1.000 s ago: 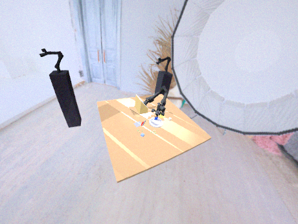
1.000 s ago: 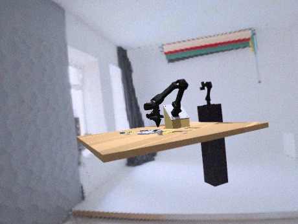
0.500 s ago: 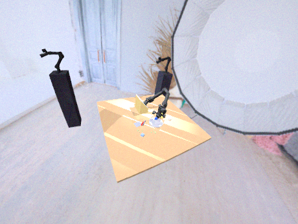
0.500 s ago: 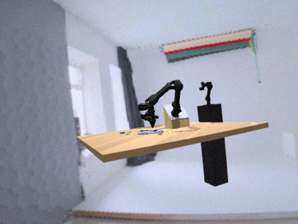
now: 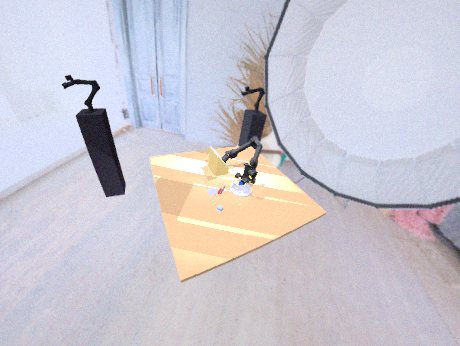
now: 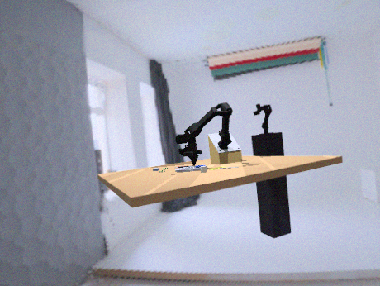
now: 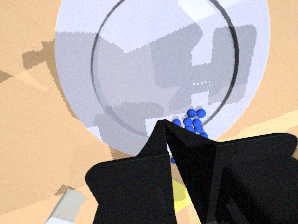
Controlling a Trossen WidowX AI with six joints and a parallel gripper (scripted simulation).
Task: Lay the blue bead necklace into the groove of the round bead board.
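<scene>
My gripper tip is 30 mm to the left of the round bead board, 20 mm short of it and 20 mm above it. Also, from my gripper tip: yellow flat piece (130 mm to the left, 110 mm behind, 20 mm below); red-and-grey object (220 mm to the right, 20 mm below, 10 mm behind); white cylinder (200 mm to the left, 20 mm ahead, 10 mm below).
</scene>
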